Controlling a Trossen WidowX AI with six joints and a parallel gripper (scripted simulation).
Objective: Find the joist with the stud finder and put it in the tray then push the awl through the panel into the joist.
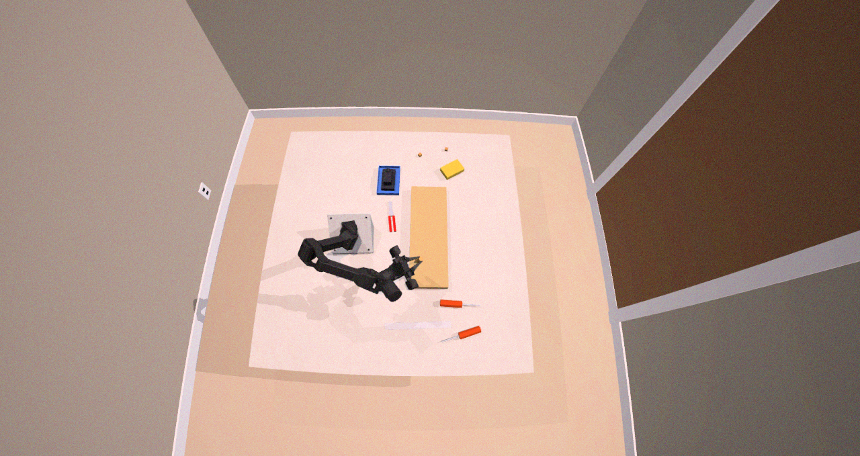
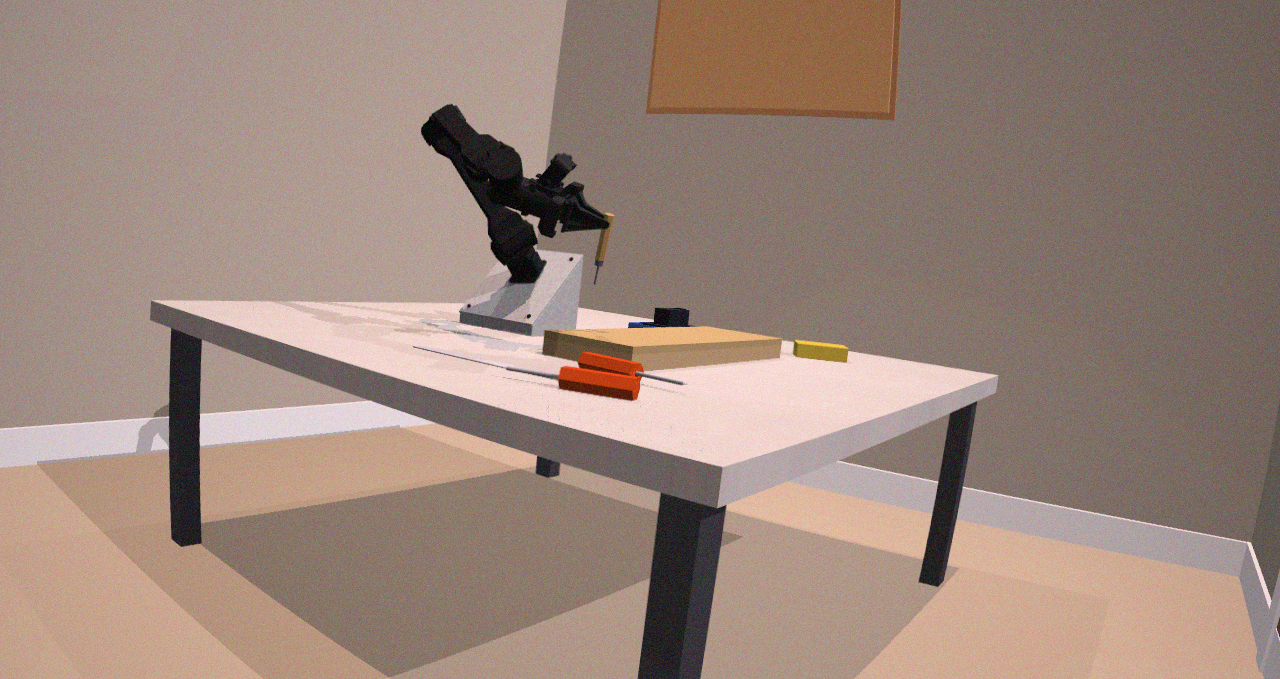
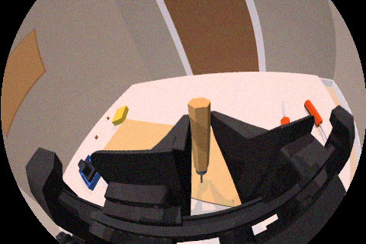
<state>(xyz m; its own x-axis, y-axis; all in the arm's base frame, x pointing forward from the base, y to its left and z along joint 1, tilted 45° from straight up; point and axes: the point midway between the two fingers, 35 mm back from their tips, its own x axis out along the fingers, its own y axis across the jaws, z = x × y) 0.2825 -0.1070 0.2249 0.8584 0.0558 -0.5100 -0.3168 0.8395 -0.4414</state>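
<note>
My gripper tip is 20 mm past the awl, 10 mm to the right of it and 50 mm above it. Round my gripper tip: black stud finder (100 mm behind, 520 mm to the left, 170 mm below); blue tray (100 mm behind, 510 mm to the left, 210 mm below); thin white strip (40 mm behind, 250 mm to the right, 220 mm below).
</note>
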